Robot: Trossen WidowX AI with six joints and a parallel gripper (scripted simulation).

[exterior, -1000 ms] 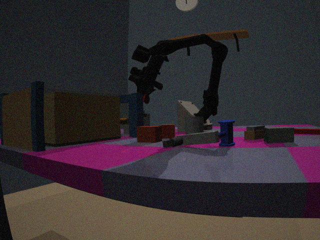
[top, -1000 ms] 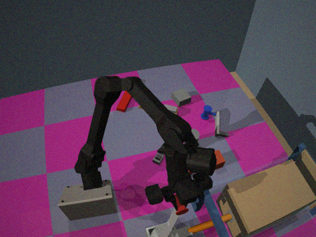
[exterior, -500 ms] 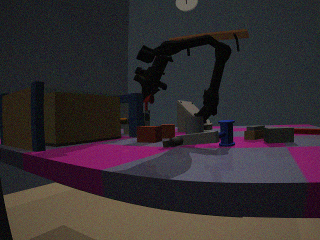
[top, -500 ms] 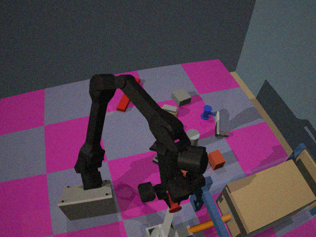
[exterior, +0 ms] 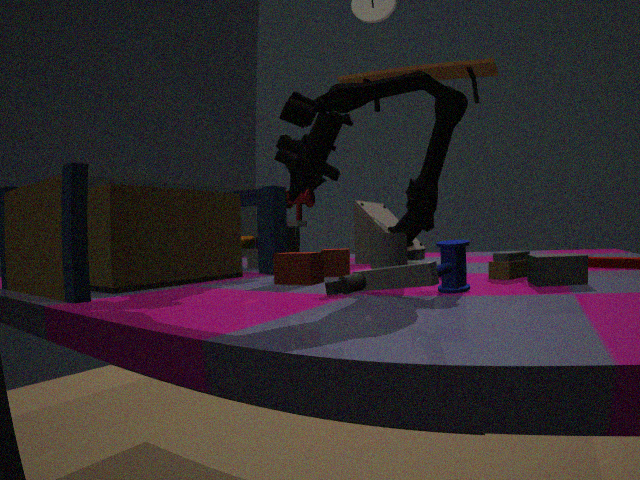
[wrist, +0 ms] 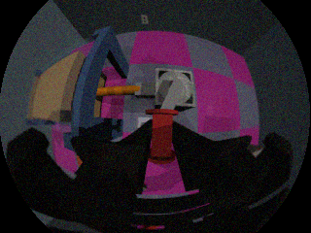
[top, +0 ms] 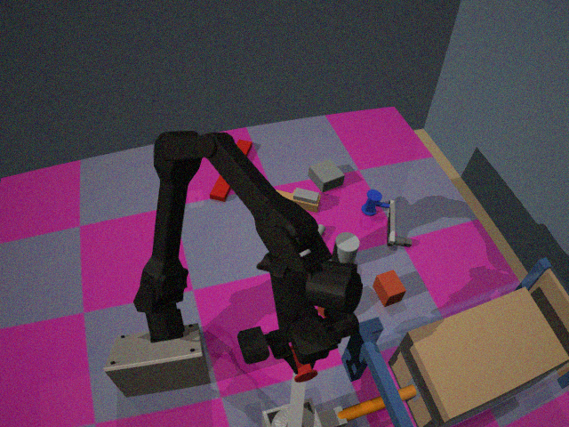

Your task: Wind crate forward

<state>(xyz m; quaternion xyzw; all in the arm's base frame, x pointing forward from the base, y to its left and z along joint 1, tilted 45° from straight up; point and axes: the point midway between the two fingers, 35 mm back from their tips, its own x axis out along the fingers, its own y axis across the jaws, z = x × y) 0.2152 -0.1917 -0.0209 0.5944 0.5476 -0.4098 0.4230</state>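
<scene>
Right now the winch handle with red hub is 40 mm below my gripper tip, 20 mm to the right of it and 10 mm behind it. The rest, counted from my gripper tip: winch (110 mm below, 90 mm to the right, 50 mm behind); then blue steel frame (120 mm ahead, 80 mm to the right, 40 mm below); then red knob (10 mm to the left, 10 mm below).
</scene>
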